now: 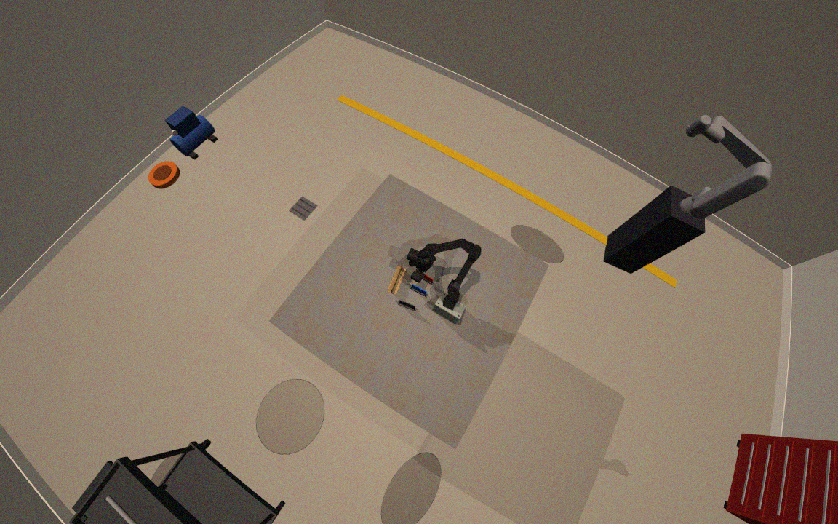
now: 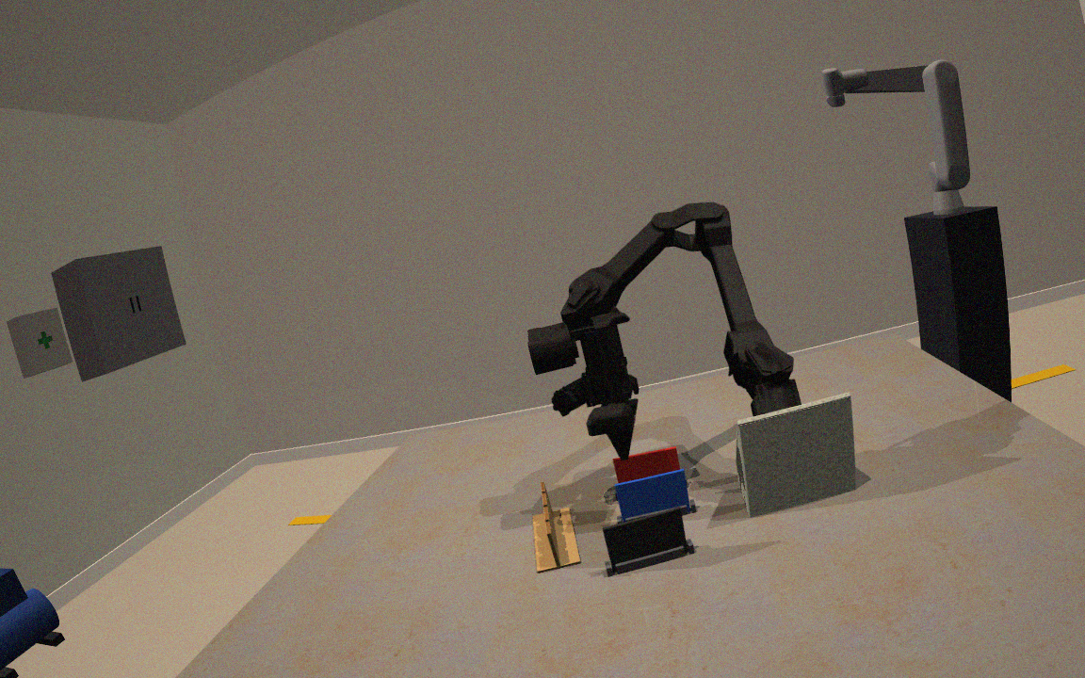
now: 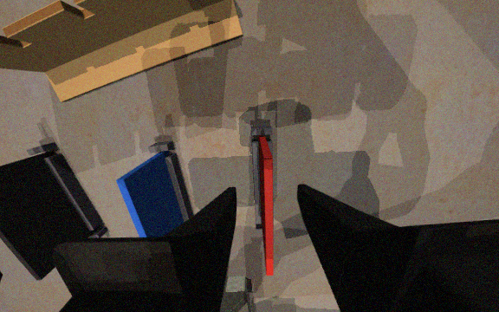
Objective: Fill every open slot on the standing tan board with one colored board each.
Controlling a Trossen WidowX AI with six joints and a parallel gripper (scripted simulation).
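My gripper tip is now 30 mm past the red board and 50 mm above it. From my gripper tip the other things lie so: tan board (130 mm ahead, 80 mm to the left, 50 mm below); then blue board (20 mm behind, 100 mm to the left, 50 mm below); then black board (210 mm to the left, 50 mm below).
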